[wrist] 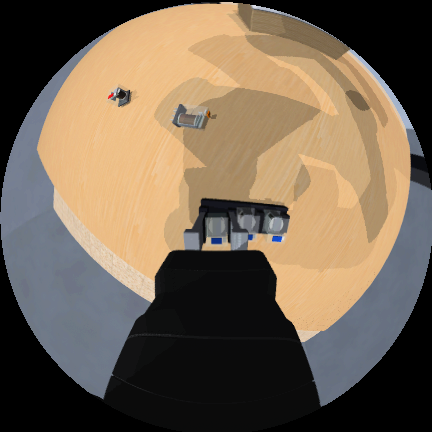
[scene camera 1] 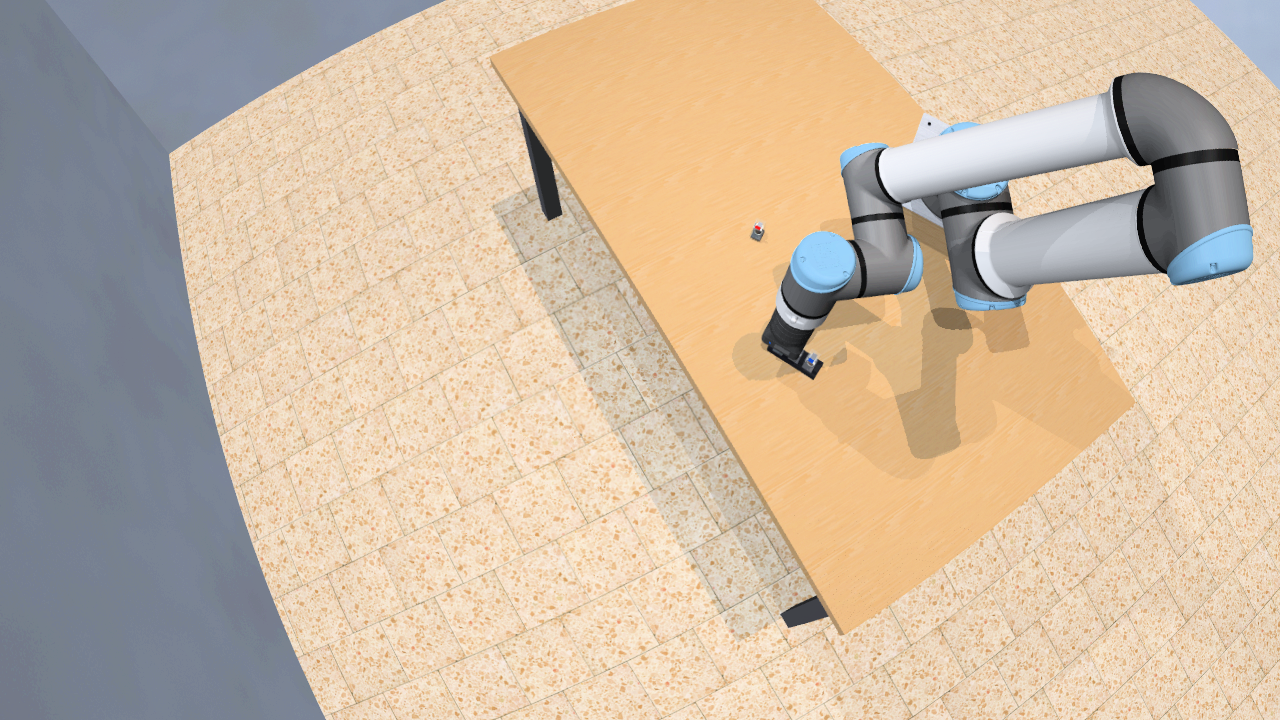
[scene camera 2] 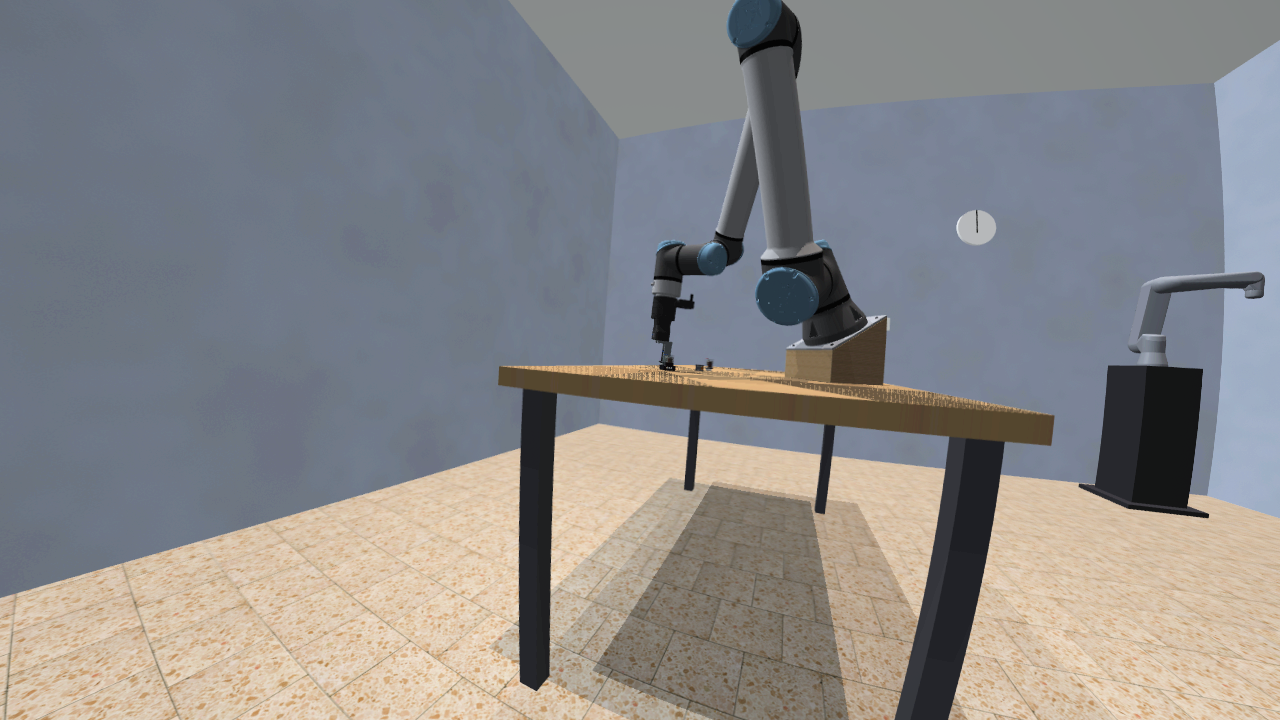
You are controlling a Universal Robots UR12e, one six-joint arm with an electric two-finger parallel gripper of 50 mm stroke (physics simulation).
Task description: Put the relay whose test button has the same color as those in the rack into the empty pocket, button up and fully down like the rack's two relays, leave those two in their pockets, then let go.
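Seen in the pictures: gripper, fingertip midpoint: (wrist: 216, 221) (scene camera 1: 781, 345) (scene camera 2: 665, 361); arm's base, origin of the base link: (scene camera 2: 835, 332).
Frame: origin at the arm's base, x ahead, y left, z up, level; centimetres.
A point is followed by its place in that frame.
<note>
My gripper (wrist: 216, 221) {z -12.3, x 50.1, y 10.7 cm} (scene camera 2: 665, 356) {z -12.3, x 50.1, y 10.7 cm} is shut on a relay with a blue test button (wrist: 216, 240) {z -9.0, x 50.6, y 11.4 cm}, button up, at the left-end pocket of the black rack (wrist: 245, 204) {z -13.3, x 46.9, y 12.5 cm} (scene camera 1: 815, 374) {z -13.3, x 47.0, y 18.4 cm} in the wrist view. The fingers stand on either side of it. The rack's two relays also have blue buttons: the middle relay (wrist: 247, 220) {z -10.0, x 47.7, y 12.9 cm} stands right beside one finger and is partly hidden by it, and the end relay (wrist: 276, 223) {z -10.0, x 46.3, y 15.5 cm} stands at the right end. The held relay's lower part is hidden, so I cannot tell whether it is fully down.
A relay with an orange button (wrist: 189, 119) {z -12.6, x 41.8, y 2.0 cm} lies on its side on the table (wrist: 125, 165) {z -14.7, x 51.2, y -4.7 cm} (scene camera 1: 680, 161) {z -14.7, x 46.3, y -35.9 cm}, beyond the rack. A relay with a red button (wrist: 119, 95) {z -11.5, x 41.6, y -11.0 cm} (scene camera 1: 758, 231) {z -10.7, x 42.3, y -11.3 cm} is farther off to the left in the wrist view. The arm's wooden base block (scene camera 2: 836, 360) {z -8.7, x 0.5, y 12.8 cm} stands on the table.
</note>
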